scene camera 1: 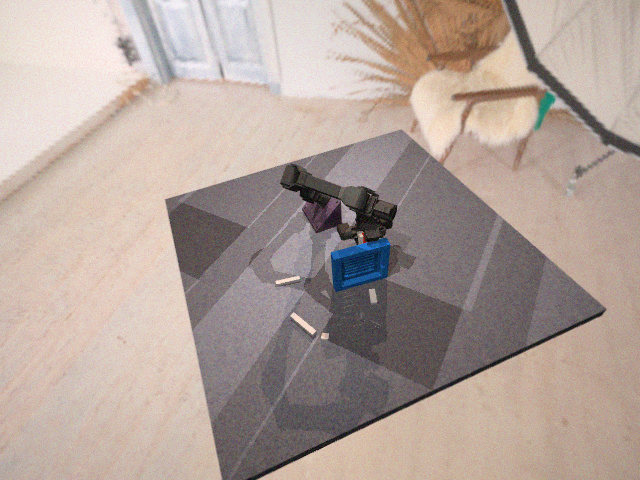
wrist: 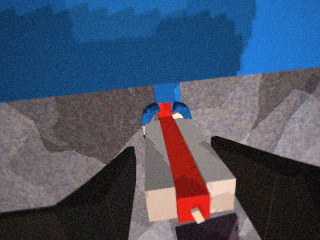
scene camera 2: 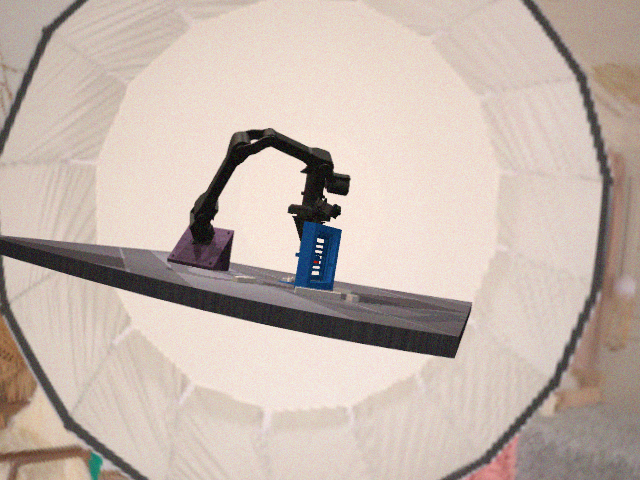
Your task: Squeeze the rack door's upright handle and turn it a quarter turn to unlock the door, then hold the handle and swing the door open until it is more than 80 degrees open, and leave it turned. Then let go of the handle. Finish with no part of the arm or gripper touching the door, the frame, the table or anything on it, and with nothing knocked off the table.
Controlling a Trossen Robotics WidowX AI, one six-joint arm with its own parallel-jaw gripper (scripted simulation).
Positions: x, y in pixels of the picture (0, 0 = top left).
Labels:
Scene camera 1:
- my gripper: 364, 242
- blue rack door: 359, 266
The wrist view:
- my gripper: 173, 147
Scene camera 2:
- my gripper: 305, 242

